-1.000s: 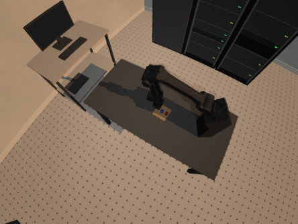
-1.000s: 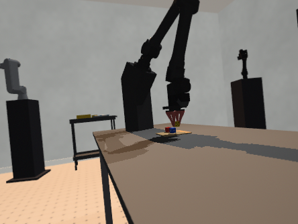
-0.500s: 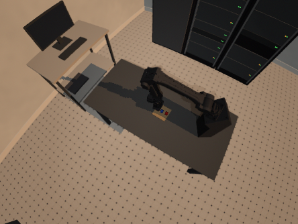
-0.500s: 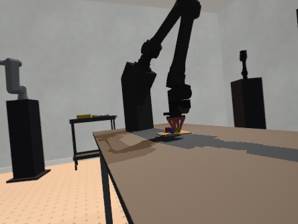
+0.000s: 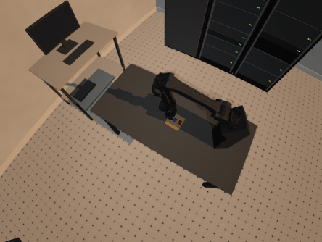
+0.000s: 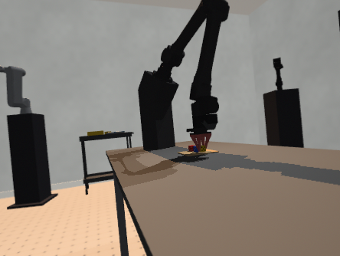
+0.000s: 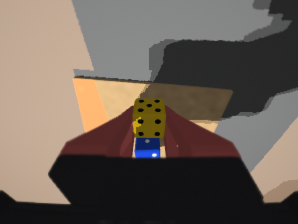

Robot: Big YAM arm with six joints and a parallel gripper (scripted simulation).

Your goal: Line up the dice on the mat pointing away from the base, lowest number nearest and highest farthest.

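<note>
My hand is right at the yellow die. Also, from my hand: tan mat: 40 mm behind, 10 mm to the right, 20 mm below; then blue die: 40 mm behind, 10 mm to the right; then red die: 90 mm behind, 30 mm to the right.
</note>
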